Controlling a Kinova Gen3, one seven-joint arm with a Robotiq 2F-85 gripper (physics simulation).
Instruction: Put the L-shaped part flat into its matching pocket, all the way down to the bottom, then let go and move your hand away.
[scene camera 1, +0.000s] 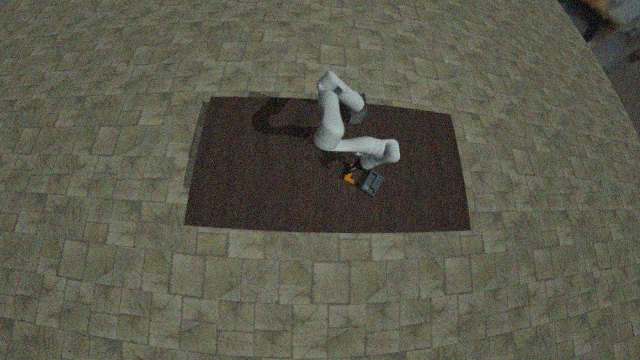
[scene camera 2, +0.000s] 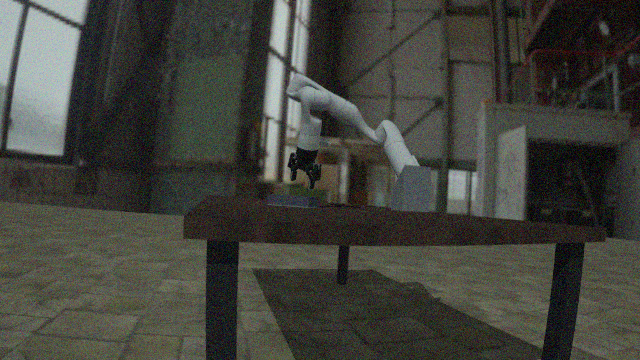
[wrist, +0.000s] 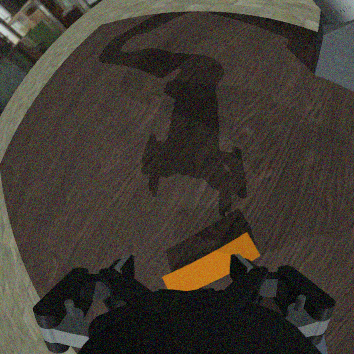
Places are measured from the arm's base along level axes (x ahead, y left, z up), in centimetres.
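Where they show: gripper, fingertip midpoint: (scene camera 1: 348, 170) (scene camera 2: 301, 185) (wrist: 182, 265); arm's base, link origin: (scene camera 1: 357, 105) (scene camera 2: 410, 177) (wrist: 348, 8).
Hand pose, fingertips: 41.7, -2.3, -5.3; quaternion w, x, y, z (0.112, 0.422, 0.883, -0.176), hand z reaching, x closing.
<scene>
Things, the pixels of their top centre, and the offset from my fingertips, as dx, dy, dz.
- orange L-shaped part, top centre: (wrist: 214, 280) (scene camera 1: 352, 173) +0.3, +3.2, -4.6
- blue-grey fixture, top centre: (scene camera 2: 293, 195) (scene camera 1: 372, 182) +4.5, +16.2, -3.9
The orange L-shaped part (scene camera 1: 349, 178) (wrist: 210, 262) lies on the table beside the grey fixture. In the wrist view its long arm shows, and the rest is hidden behind the gripper body. I cannot make the part out in scene camera 2. The blue-grey fixture (scene camera 1: 370, 192) (scene camera 2: 292, 201) has a dark recessed pocket, with no orange in the stretch that shows; in the wrist view a sliver of it shows at the bottom right. My gripper (scene camera 1: 351, 168) (scene camera 2: 303, 183) (wrist: 182, 265) is open and empty, with its fingers pointing down above the table, over the part's area.
The dark brown table (scene camera 1: 250, 200) (scene camera 2: 400, 228) (wrist: 75, 150) carries the robot's grey base block (scene camera 1: 356, 118) (scene camera 2: 412, 189) (wrist: 337, 57) near its back edge. The arm reaches from there toward the fixture. The arm's shadow falls across the table.
</scene>
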